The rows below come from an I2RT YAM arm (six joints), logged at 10 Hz.
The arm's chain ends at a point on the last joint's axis. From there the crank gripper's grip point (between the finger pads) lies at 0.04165 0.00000 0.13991 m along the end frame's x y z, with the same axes.
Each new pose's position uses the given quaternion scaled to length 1; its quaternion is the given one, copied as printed.
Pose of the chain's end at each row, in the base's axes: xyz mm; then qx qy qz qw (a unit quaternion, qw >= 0):
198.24, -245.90, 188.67, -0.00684, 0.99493, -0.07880, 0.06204
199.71, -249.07, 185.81, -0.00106, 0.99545, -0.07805, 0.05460
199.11, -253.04, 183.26, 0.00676, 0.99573, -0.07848, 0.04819
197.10, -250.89, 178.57, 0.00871, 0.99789, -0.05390, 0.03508
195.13, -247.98, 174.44, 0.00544, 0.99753, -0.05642, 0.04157
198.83, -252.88, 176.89, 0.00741, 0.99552, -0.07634, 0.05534
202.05, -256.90, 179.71, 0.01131, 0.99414, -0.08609, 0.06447
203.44, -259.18, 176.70, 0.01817, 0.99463, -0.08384, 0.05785
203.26, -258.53, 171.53, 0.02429, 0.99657, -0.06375, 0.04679
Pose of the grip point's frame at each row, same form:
174.34, -268.69, 46.48, -0.00684, 0.99493, -0.07880, 0.06204
173.54, -271.24, 43.92, -0.00106, 0.99545, -0.07805, 0.05460
170.94, -274.75, 41.68, 0.00676, 0.99573, -0.07848, 0.04819
165.22, -265.46, 36.86, 0.00871, 0.99789, -0.05390, 0.03508
165.14, -263.53, 32.42, 0.00544, 0.99753, -0.05642, 0.04157
172.70, -274.00, 34.83, 0.00741, 0.99552, -0.07634, 0.05534
178.42, -280.58, 37.62, 0.01131, 0.99414, -0.08609, 0.06447
177.77, -281.71, 34.77, 0.01817, 0.99463, -0.08384, 0.05785
174.46, -274.86, 29.36, 0.02429, 0.99657, -0.06375, 0.04679

